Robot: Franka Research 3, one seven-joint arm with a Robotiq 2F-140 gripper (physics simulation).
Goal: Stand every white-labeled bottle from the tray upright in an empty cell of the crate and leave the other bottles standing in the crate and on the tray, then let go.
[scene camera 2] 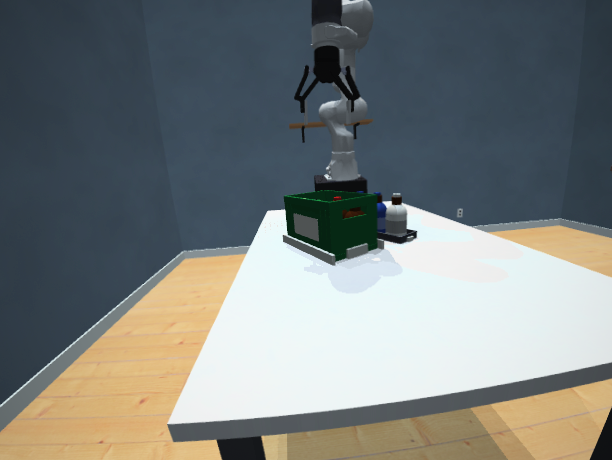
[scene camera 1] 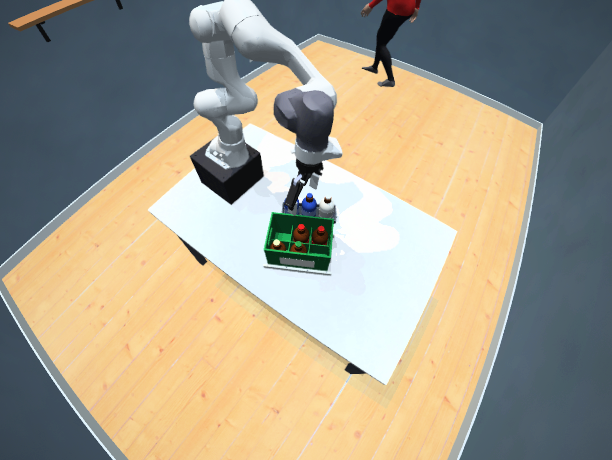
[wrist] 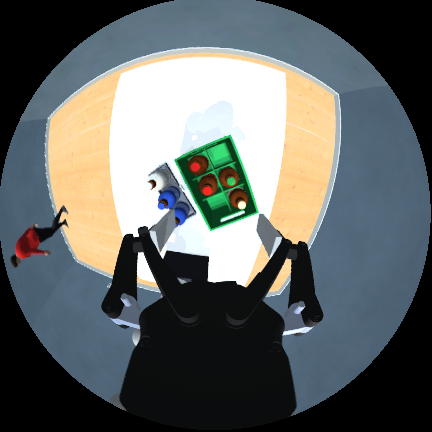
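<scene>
My gripper [scene camera 1: 303, 195] [scene camera 2: 327, 117] [wrist: 215, 220] is open and empty, high above the table near the crate and tray. A white-labeled bottle [scene camera 1: 326, 208] [scene camera 2: 396, 217] [wrist: 160, 179] stands at one end of the dark tray [scene camera 2: 411, 234]. Beside it stand two blue bottles, one in the middle [scene camera 1: 309, 205] [wrist: 169, 196] and one at the far end [wrist: 181, 213], partly hidden by a finger in scene camera 1. The green crate [scene camera 1: 272, 257] [scene camera 2: 352, 237] [wrist: 253, 200] has six cells. It holds brown bottles with two red caps, one green and one cream. In the wrist view, its upper-right and lower-left cells are empty.
Low light strips [scene camera 1: 297, 270] [scene camera 2: 307, 250] run along the crate's base on the white table [scene camera 1: 380, 300] [scene camera 2: 400, 340]. The black robot base [scene camera 1: 231, 177] stands at the table's back. A person in red [scene camera 1: 400, 7] [wrist: 29, 242] is beyond the table.
</scene>
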